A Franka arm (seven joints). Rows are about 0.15 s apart.
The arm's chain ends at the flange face. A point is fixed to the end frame.
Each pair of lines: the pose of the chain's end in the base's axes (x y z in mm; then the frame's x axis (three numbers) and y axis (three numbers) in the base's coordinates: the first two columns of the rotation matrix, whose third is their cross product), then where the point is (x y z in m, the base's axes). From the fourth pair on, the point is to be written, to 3 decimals.
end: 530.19 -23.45 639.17 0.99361 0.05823 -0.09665 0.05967 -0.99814 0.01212
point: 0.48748 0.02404 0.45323
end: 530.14 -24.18 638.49 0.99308 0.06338 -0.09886 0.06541 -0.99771 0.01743
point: 0.48681 0.02205 0.45238
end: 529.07 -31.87 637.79 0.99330 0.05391 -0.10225 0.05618 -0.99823 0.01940
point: 0.48556 0.01436 0.45172
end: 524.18 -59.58 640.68 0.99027 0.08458 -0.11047 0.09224 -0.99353 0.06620
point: 0.478 -0.024 0.453
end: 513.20 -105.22 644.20 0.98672 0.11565 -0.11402 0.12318 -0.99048 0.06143
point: 0.465 -0.070 0.457
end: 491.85 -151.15 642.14 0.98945 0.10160 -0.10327 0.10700 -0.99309 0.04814
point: 0.446 -0.113 0.455
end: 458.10 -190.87 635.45 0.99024 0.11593 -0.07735 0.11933 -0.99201 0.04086
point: 0.417 -0.151 0.447
